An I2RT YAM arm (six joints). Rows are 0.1 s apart.
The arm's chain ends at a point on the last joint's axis. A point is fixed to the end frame.
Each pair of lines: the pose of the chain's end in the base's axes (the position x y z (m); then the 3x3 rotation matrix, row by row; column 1 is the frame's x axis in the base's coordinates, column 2 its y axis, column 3 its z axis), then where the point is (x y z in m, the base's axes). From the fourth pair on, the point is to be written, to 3 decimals.
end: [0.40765 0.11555 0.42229], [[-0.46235 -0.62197 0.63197], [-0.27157 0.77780 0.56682], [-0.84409 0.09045 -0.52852]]
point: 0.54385 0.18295 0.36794
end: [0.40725 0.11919 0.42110], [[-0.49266 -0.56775 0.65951], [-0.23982 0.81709 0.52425], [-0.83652 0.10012 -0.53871]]
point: 0.54672 0.17749 0.36457
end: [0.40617 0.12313 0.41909], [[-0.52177 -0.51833 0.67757], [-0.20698 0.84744 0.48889], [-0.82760 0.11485 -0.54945]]
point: 0.54759 0.17373 0.36005
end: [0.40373 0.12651 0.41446], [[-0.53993 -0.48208 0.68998], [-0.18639 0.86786 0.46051], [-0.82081 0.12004 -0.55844]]
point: 0.546 0.171 0.354
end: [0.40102 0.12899 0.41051], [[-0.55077 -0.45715 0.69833], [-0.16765 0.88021 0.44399], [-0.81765 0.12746 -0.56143]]
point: 0.544 0.170 0.349
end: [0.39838 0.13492 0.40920], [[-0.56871 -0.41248 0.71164], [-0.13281 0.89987 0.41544], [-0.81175 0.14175 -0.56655]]
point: 0.543 0.170 0.346
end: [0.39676 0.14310 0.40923], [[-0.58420 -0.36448 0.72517], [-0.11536 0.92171 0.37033], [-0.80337 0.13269 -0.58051]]
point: 0.542 0.170 0.344
